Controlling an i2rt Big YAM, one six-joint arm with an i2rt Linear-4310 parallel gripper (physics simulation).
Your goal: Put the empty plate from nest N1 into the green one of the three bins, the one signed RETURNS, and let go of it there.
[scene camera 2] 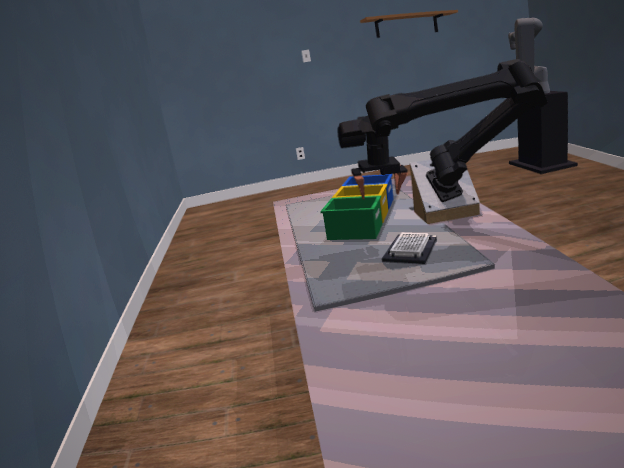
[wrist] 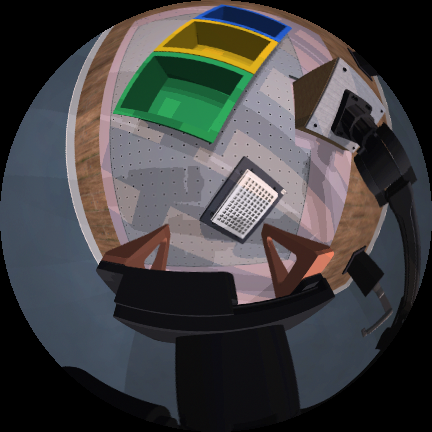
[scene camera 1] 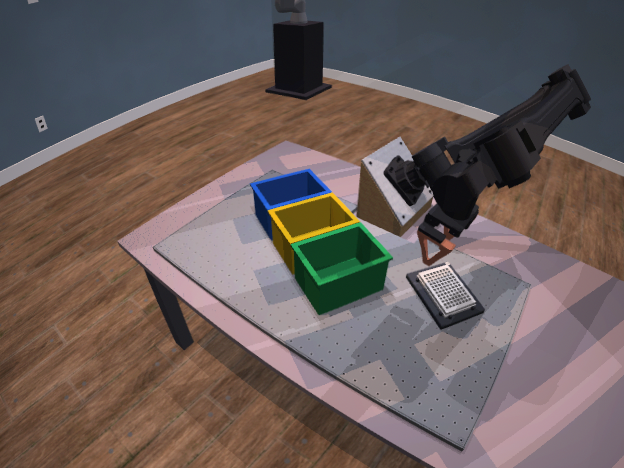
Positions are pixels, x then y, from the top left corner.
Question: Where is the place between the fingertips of my gripper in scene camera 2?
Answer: At 380,196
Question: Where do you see a white plate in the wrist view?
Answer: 249,198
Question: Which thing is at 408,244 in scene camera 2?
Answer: A white plate.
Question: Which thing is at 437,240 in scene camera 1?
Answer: My gripper.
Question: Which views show the white plate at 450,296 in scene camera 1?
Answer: Scene camera 2, the wrist view and scene camera 1: all of them.
